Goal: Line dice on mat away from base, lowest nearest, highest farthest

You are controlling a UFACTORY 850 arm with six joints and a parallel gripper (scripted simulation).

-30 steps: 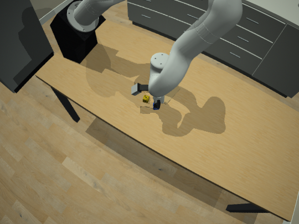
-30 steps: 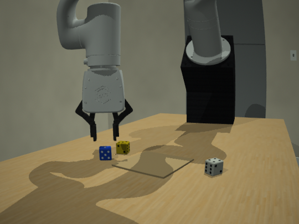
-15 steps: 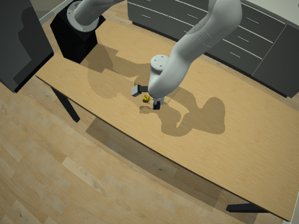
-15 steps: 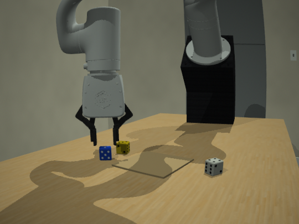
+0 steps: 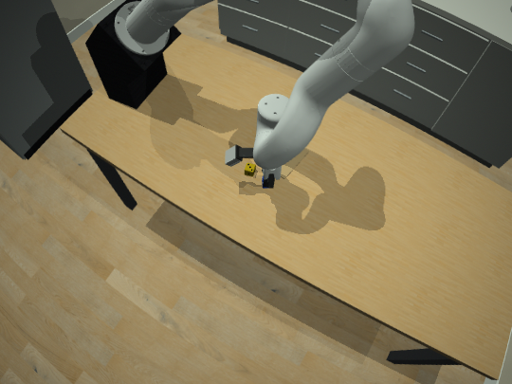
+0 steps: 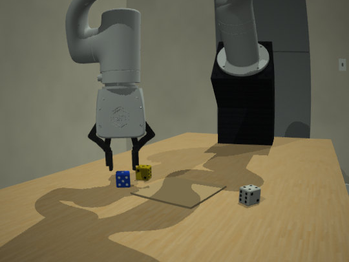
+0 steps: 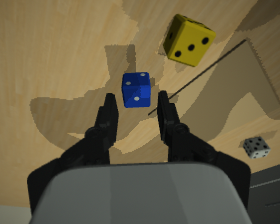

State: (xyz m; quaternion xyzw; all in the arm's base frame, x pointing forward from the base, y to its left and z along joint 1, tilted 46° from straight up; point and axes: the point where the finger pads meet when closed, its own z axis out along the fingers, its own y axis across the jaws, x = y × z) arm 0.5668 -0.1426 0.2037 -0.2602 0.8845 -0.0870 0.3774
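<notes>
My gripper is now 4 cm above the blue die. Also, from my hand: white die 27 cm to the left, 4 cm below; tan mat 2 cm behind, 12 cm to the left, 5 cm below; yellow die 7 cm behind, 1 cm to the left, 4 cm below.
</notes>
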